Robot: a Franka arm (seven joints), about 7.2 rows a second.
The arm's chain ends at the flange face. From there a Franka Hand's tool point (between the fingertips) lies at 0.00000 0.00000 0.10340 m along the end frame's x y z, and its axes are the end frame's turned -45 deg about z.
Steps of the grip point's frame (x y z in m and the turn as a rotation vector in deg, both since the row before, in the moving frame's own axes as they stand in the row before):
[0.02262 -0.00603 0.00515 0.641 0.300 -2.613]
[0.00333 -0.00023 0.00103 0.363 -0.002 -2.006]
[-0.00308 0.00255 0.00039 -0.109 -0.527 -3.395]
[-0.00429 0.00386 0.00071 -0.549 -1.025 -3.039]
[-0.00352 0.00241 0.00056 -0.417 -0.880 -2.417]
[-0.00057 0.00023 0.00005 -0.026 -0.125 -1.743]
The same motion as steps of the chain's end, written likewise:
[0.01219 -0.01907 0.00516 0.665 -0.241 -2.613]
[0.00267 -0.00206 0.00103 0.255 -0.258 -2.006]
[0.00013 0.00315 0.00039 -0.450 -0.296 -3.395]
[0.00025 0.00374 0.00073 -1.113 -0.337 -3.039]
[-0.00023 0.00253 0.00057 -0.917 -0.327 -2.417]
[-0.00012 0.00037 0.00005 -0.107 -0.070 -1.743]

